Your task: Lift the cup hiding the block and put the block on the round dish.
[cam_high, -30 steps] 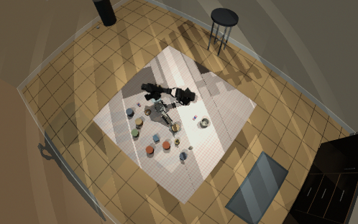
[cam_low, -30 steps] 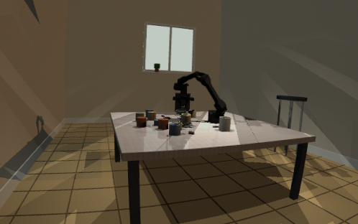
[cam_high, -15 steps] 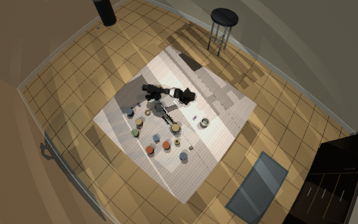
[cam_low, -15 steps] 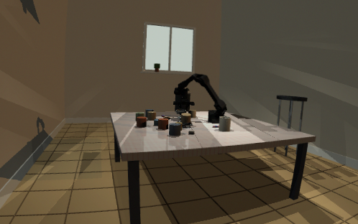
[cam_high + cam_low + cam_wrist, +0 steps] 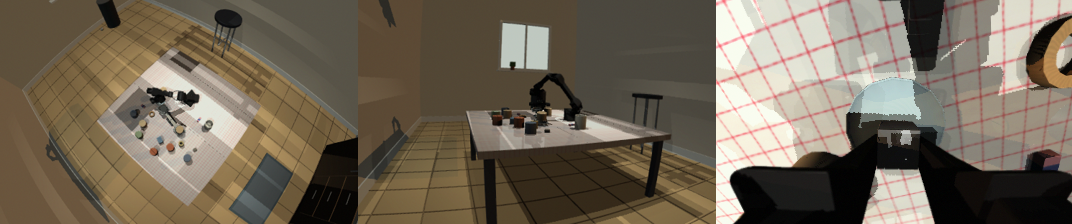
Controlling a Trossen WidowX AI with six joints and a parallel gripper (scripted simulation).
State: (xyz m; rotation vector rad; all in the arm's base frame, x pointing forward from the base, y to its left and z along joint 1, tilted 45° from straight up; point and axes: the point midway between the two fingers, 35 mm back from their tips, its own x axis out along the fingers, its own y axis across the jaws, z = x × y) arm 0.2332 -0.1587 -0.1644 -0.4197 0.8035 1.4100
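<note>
Right now my gripper tip is 2 cm above the round bluish dish. The rest, counted from my gripper tip: tan ring (16 cm ahead, 4 cm to the left, 2 cm below); balance beam (24 cm to the left, 8 cm ahead, 2 cm above).
</note>
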